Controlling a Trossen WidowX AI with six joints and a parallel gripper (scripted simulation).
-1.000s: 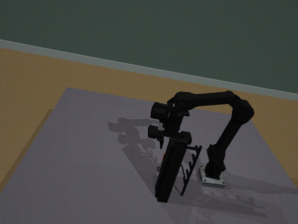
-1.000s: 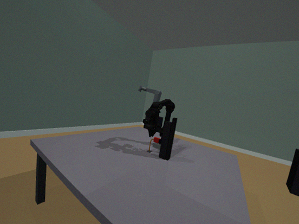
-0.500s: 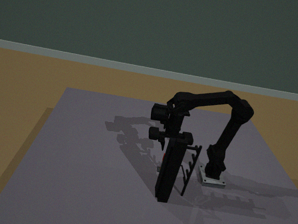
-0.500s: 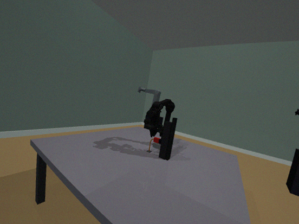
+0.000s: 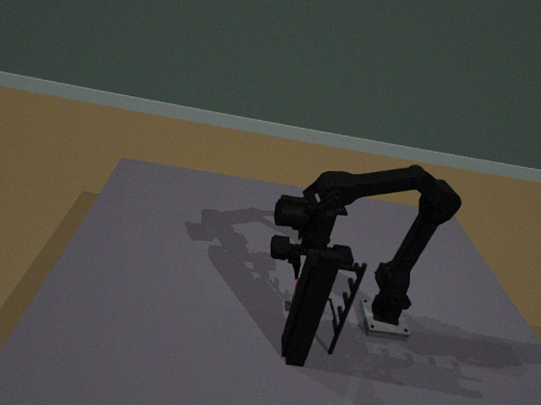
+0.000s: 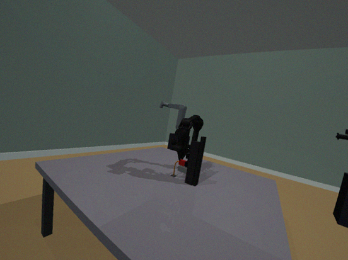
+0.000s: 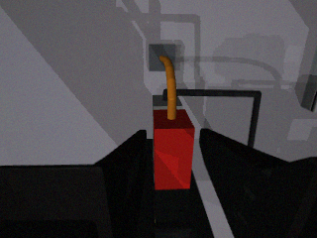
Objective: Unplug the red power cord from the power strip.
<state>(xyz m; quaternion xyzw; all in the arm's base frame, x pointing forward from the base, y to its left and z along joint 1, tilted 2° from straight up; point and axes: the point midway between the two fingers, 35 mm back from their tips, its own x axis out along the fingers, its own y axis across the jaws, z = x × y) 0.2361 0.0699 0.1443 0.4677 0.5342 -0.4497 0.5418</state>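
Right now my gripper tip is 10 mm past the red plug, 40 mm to the right of it and 10 mm above it. Round my gripper tip: grey block (30 mm to the right, 130 mm below).
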